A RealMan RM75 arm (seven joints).
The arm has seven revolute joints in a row. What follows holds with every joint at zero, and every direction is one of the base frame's.
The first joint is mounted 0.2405 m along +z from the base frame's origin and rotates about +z.
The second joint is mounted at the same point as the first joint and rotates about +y.
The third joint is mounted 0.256 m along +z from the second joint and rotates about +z.
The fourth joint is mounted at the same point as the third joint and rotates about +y.
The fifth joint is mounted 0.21 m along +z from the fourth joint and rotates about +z.
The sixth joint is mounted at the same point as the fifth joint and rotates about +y.
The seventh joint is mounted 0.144 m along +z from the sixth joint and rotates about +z.
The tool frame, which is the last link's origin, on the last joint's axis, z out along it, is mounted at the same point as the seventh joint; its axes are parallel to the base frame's.
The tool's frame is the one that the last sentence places.
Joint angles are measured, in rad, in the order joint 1, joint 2, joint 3, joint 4, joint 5, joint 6, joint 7. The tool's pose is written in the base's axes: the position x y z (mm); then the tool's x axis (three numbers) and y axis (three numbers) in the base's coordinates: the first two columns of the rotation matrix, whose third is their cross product. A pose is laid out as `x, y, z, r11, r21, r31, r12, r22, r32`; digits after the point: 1 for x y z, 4 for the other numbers.
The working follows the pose.
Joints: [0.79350 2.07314 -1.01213 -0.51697 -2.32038 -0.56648 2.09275]
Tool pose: 262.7, 452.5, -21.2, 0.7216, -0.6083, -0.3306, -0.6421, -0.4095, -0.6481
Where each joint sits with the arm in this pose, in the base's axes (m; each line is computed from the numbers above, not from the rounded line before):
joint 1: 0.0000 0.0000 0.2405
joint 2: 0.0000 0.0000 0.2405
joint 3: 0.1574 0.1599 0.1172
joint 4: 0.1574 0.1599 0.1172
joint 5: 0.2254 0.3546 0.0776
joint 6: 0.2254 0.3546 0.0776
joint 7: 0.2627 0.4525 -0.0212
the tool: 0.2627 0.4525 -0.0212

